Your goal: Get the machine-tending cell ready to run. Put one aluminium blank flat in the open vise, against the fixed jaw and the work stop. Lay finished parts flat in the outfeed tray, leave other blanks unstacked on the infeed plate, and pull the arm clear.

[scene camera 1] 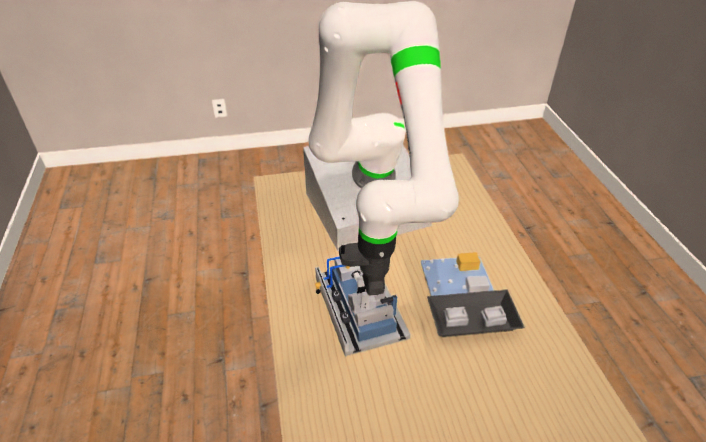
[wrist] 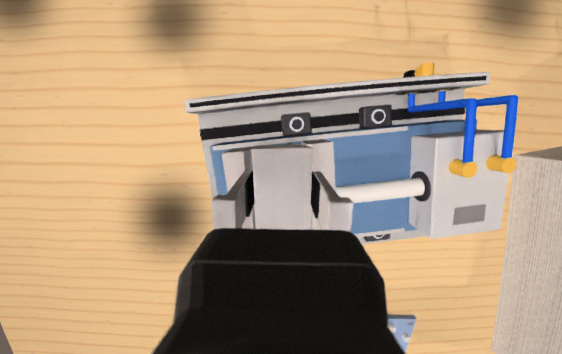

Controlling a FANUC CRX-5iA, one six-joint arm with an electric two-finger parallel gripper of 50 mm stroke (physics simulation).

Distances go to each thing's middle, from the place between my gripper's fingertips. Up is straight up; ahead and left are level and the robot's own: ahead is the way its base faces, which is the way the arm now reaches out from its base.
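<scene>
My hand: 70 mm above the slotted rail (wrist: 274,97), 50 mm past it, 90 mm to the left of it. From my hand: dark outfeed tray (scene camera 1: 475,302), 80 mm below, 320 mm to the left; grey actuator box (wrist: 431,154), 30 mm below, 20 mm to the right, 160 mm behind.
</scene>
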